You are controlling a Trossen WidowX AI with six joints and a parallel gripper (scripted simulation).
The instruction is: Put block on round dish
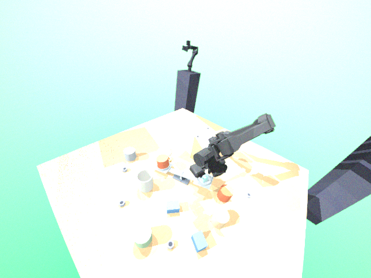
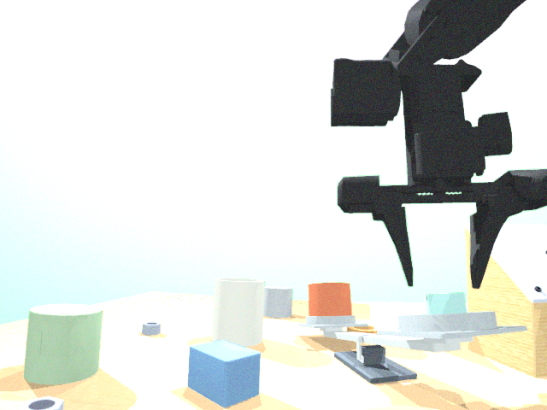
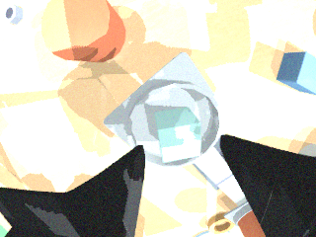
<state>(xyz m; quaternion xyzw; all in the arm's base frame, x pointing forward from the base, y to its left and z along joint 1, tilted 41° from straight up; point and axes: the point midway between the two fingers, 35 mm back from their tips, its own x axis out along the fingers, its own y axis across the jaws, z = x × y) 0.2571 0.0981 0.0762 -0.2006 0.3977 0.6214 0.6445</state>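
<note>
Right now the pale teal block is 20 mm below my gripper tip. The rest, counted from my gripper tip: green cylinder: 370 mm ahead, 70 mm below; grey cylinder: 170 mm ahead, 470 mm to the right, 70 mm below; cream cup: 220 mm ahead, 210 mm to the right, 70 mm below.
</note>
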